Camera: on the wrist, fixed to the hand. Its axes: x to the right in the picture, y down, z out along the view.
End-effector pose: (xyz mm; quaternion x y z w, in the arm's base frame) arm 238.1 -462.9 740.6 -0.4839 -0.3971 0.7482 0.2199
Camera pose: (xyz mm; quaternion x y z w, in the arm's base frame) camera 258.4 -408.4 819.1 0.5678 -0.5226 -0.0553 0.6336
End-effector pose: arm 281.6 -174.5 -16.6 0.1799 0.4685 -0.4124 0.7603
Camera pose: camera 191.3 -210.1 -5.6 0.5401 0.0185 0.8017 0.2553
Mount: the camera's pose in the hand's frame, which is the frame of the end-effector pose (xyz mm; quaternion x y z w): -13.1 -94.3 -22.0 0.0185 -0.2614 -0.9646 0.0307
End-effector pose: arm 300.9 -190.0 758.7 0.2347 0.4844 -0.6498 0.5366
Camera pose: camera 213.1 -168.7 795.9 0.6200 -0.0890 0.6079 0.4880
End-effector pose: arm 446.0 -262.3 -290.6 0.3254 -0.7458 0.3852 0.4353
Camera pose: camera 537.5 -287.8 -267.8 0.8381 0.1843 -0.4793 0.1840
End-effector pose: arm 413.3 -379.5 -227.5 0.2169 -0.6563 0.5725 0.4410
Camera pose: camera 501.8 -385.3 -186.5 0.7975 0.0844 -0.4524 0.3902
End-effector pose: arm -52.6 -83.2 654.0 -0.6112 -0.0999 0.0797 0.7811
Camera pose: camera -59.5 -129.7 739.6 0.1129 -0.7953 -0.5894 0.0860
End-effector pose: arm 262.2 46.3 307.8 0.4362 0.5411 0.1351 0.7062
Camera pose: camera 211.3 -7.0 243.6 -0.4602 0.2553 -0.8010 0.2854
